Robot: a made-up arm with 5 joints. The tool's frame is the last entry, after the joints.
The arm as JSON. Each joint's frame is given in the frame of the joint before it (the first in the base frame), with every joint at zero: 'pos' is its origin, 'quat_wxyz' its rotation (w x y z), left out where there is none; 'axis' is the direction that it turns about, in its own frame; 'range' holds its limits. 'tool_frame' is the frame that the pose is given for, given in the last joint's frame.
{
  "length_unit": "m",
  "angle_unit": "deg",
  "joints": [
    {
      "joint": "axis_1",
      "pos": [
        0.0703,
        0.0,
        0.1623
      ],
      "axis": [
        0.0,
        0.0,
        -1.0
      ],
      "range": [
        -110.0,
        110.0
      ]
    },
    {
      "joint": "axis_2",
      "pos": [
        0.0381,
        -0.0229,
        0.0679
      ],
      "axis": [
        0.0,
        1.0,
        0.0
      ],
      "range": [
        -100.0,
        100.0
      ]
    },
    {
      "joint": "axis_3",
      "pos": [
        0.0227,
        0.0,
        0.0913
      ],
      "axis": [
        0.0,
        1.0,
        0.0
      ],
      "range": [
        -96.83,
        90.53
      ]
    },
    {
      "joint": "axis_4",
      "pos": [
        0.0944,
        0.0,
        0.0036
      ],
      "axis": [
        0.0,
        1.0,
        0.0
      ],
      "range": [
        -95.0,
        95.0
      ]
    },
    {
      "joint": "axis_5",
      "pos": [
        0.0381,
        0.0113,
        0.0
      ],
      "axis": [
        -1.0,
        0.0,
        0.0
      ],
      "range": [
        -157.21,
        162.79
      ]
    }
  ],
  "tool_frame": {
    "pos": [
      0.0,
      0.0,
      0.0
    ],
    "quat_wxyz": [
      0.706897,
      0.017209,
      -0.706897,
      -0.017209
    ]
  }
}
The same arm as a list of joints. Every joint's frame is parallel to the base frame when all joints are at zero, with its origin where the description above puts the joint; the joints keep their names.
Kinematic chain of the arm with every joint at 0, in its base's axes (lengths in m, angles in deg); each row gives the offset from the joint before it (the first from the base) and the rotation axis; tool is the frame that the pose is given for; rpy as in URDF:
axis_1: xyz 0.0703 0 0.1623 axis -z
axis_2: xyz 0.0381 -0.0229 0.0679 axis +y
axis_3: xyz 0.0227 0 0.0913 axis +y
axis_4: xyz 0.0944 0 0.0036 axis +y
axis_5: xyz 0.0381 0.0113 0 axis -x
tool: xyz 0 0 0 rpy 90 -87.21 -90
Joint limits (deg, base to tool): -110..110 -100..100 -96.83..90.53 -95..95 -157.21..162.79

